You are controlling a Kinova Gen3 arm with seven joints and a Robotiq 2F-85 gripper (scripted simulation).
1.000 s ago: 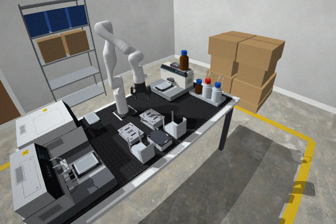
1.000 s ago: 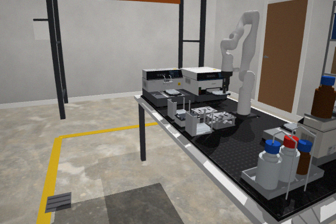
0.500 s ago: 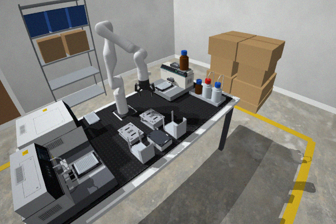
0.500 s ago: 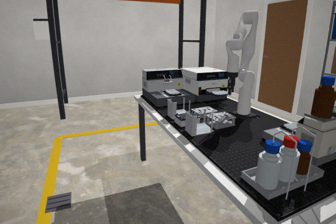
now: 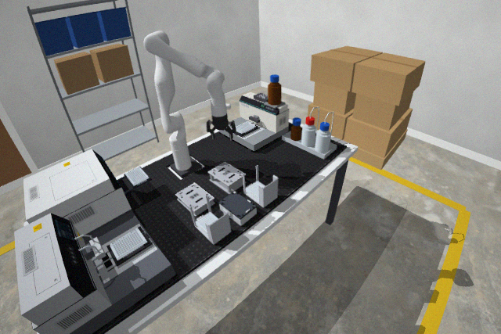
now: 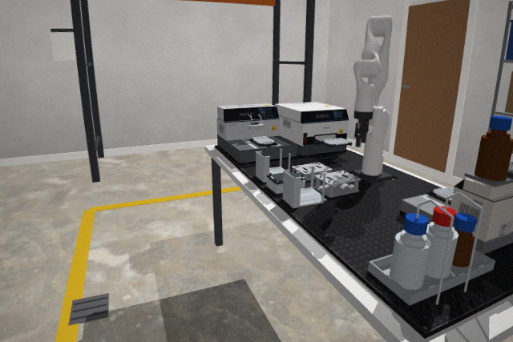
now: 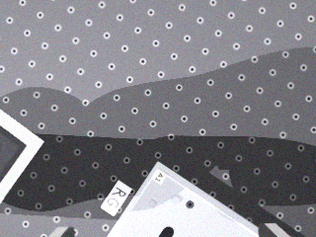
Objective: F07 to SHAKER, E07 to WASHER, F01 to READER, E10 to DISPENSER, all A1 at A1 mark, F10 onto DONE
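Right now the dispenser stage is 19 cm behind my hand, 33 cm to the left of it and 15 cm below it. Also, from my hand: dispenser deck 19 cm behind, 34 cm to the left, 19 cm below; then brown bottle 7 cm behind, 50 cm to the left, 7 cm above; then dispenser 18 cm behind, 51 cm to the left, 13 cm below.
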